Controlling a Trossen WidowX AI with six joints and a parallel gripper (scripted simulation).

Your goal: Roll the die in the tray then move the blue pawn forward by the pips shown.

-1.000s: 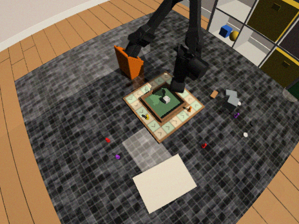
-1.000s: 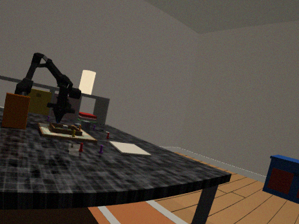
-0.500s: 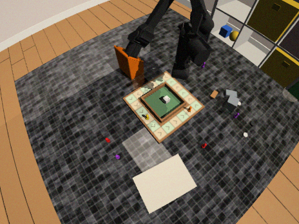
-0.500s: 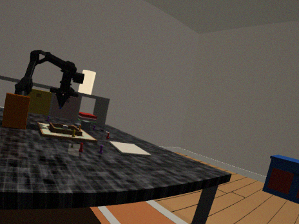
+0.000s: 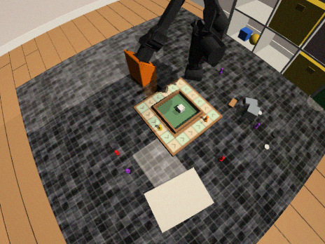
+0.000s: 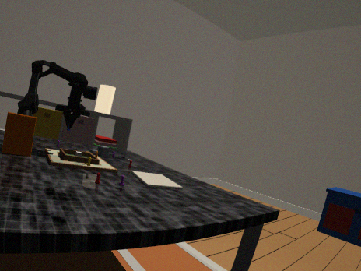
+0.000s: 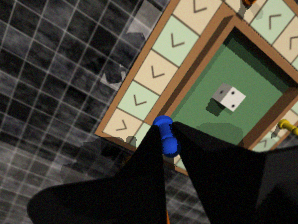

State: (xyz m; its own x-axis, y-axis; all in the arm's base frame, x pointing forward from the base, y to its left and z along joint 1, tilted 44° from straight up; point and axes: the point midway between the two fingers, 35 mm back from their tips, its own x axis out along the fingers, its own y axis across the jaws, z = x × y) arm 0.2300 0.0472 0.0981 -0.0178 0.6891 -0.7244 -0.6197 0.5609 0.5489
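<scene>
My gripper tip is 100 mm to the left of the die, 100 mm above it and 50 mm short of it. Round my gripper tip: blue pawn 10 mm above; then green tray 120 mm below, 110 mm to the right, 40 mm ahead; then orange pawn 150 mm ahead, 100 mm below, 50 mm to the right.
</scene>
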